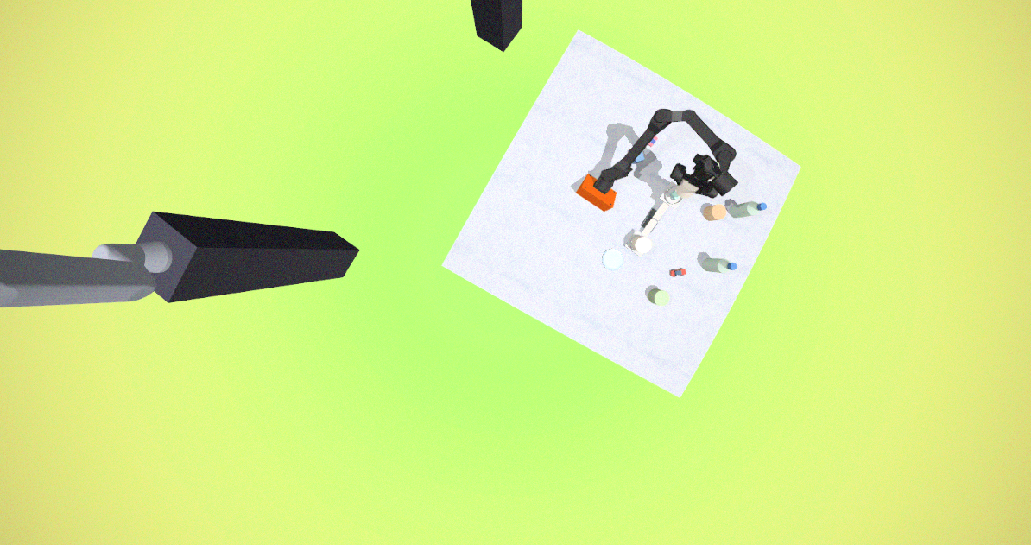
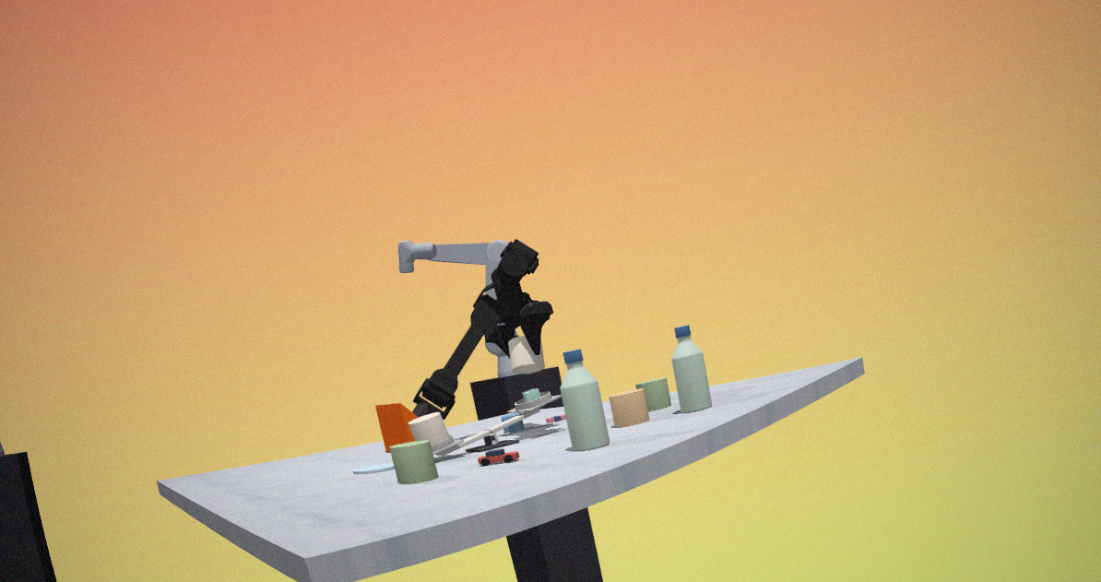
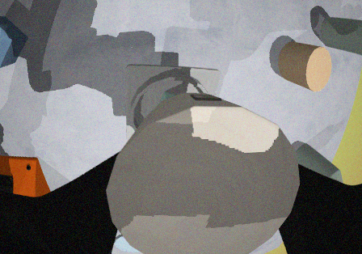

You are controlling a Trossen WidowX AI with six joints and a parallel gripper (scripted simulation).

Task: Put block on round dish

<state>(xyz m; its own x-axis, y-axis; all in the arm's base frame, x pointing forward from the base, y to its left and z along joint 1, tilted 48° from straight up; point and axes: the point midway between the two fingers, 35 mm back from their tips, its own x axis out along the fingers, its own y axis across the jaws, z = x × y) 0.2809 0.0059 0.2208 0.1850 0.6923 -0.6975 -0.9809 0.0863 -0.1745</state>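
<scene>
My gripper tip is now 50 mm past the pale blue round dish, 390 mm to the left of it and 160 mm above it. From my gripper tip the other things lie so: tan cylinder 210 mm ahead, 50 mm to the left, 130 mm below; then red toy car 240 mm ahead, 270 mm to the right, 150 mm below.
</scene>
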